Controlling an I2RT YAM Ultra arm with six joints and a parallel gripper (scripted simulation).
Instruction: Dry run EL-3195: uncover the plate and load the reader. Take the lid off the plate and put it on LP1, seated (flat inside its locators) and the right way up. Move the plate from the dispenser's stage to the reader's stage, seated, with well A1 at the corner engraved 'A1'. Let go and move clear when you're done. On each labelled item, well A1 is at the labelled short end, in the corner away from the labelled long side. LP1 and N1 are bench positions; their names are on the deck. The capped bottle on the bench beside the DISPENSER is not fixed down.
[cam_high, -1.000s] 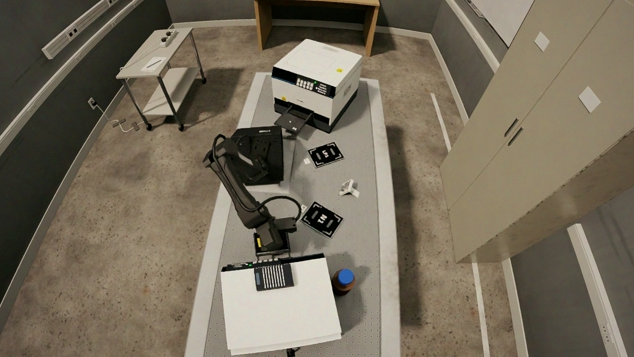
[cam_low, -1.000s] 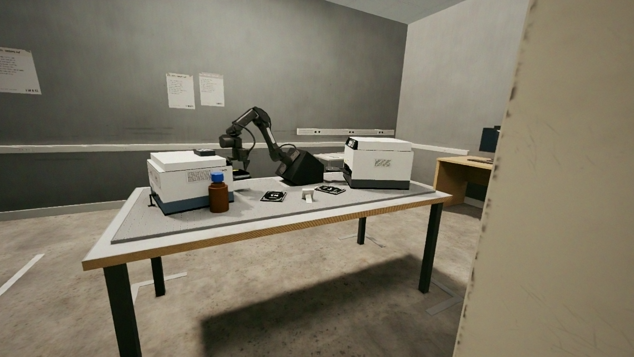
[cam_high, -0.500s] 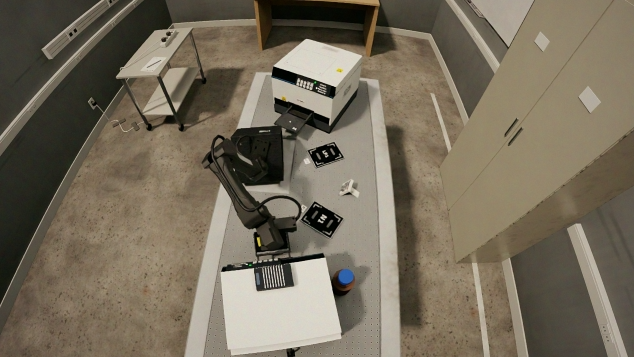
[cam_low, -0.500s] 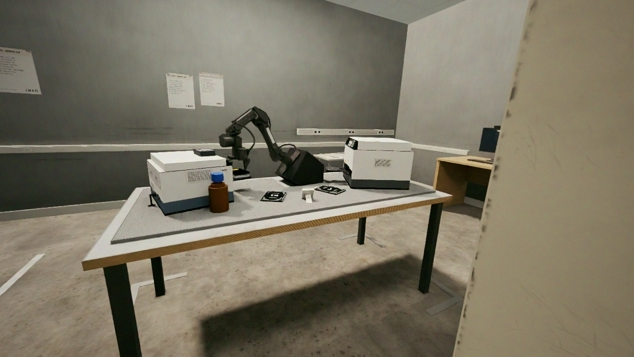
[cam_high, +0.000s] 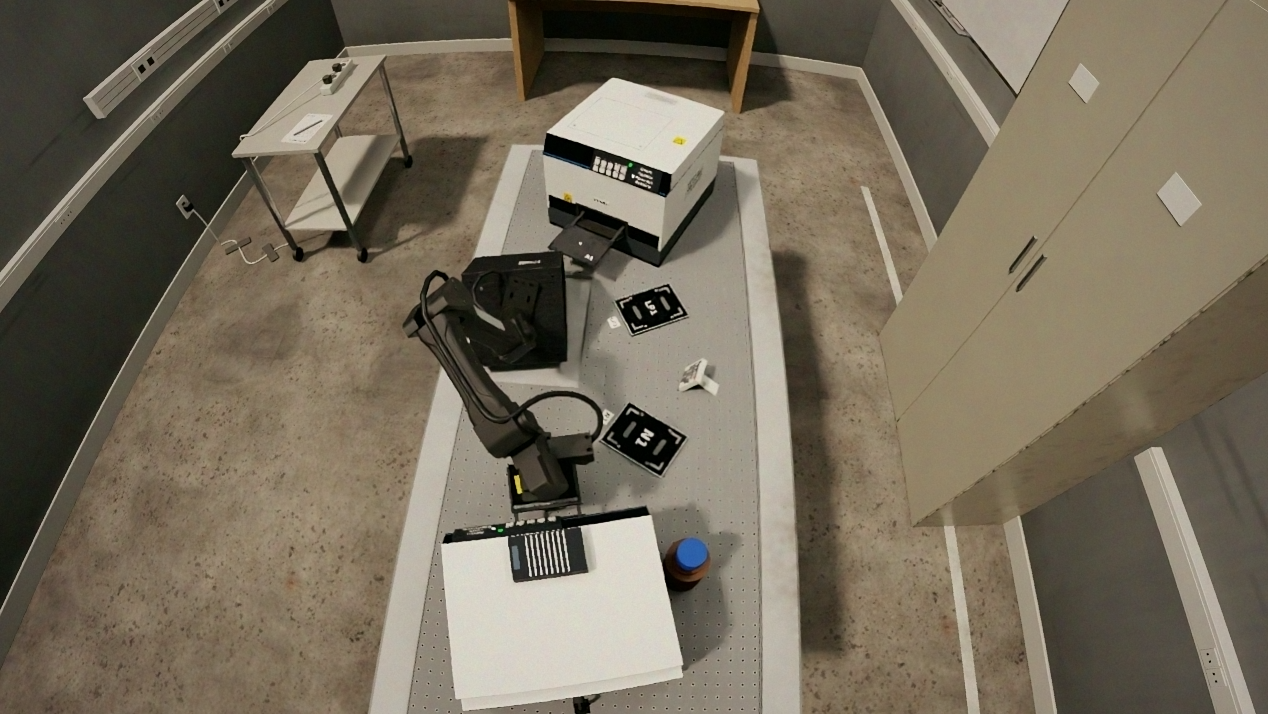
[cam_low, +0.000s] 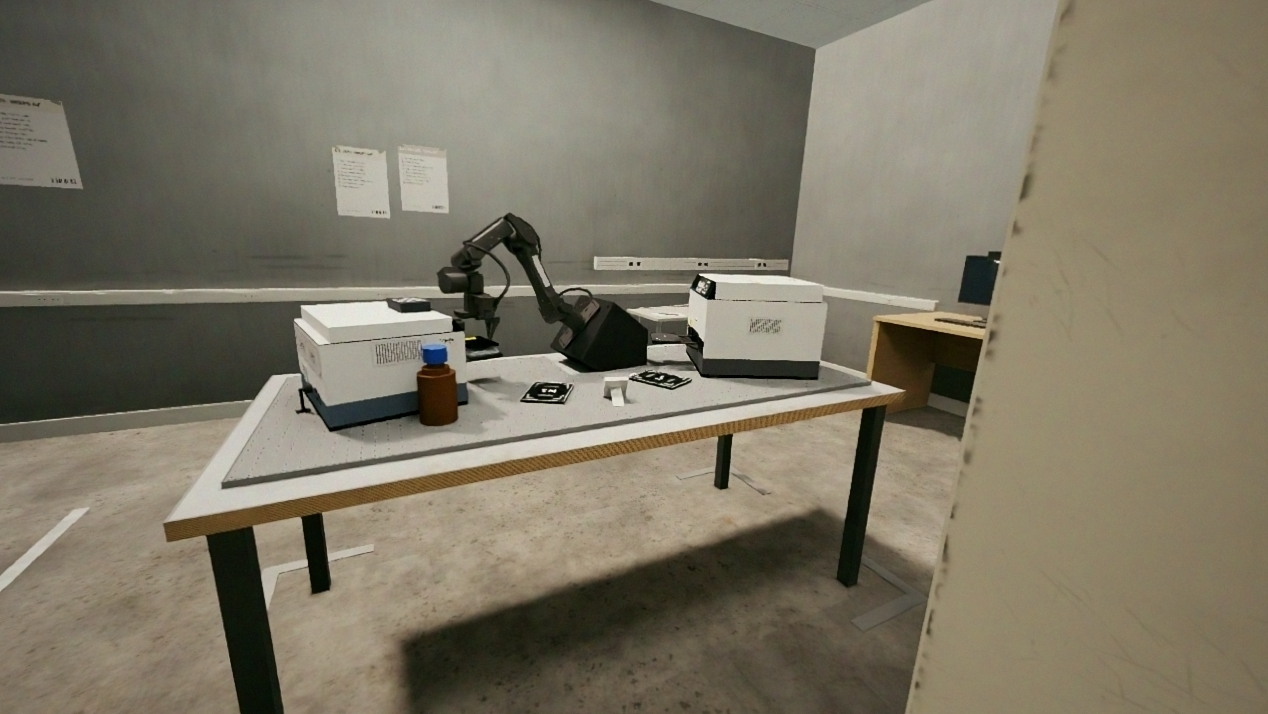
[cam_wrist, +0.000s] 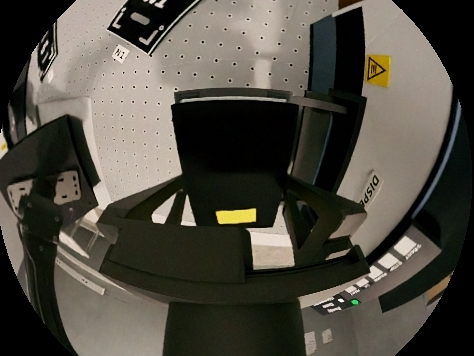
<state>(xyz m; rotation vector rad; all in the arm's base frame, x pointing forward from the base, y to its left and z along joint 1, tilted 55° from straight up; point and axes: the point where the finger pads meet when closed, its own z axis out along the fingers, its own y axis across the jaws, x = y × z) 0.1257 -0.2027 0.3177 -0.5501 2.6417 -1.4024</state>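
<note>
Right now my hand is 3 cm above the well plate. Round my hand: blue-capped bottle: 30 cm ahead, 13 cm to the right, 2 cm below; then black plate: right at my hand.
</note>
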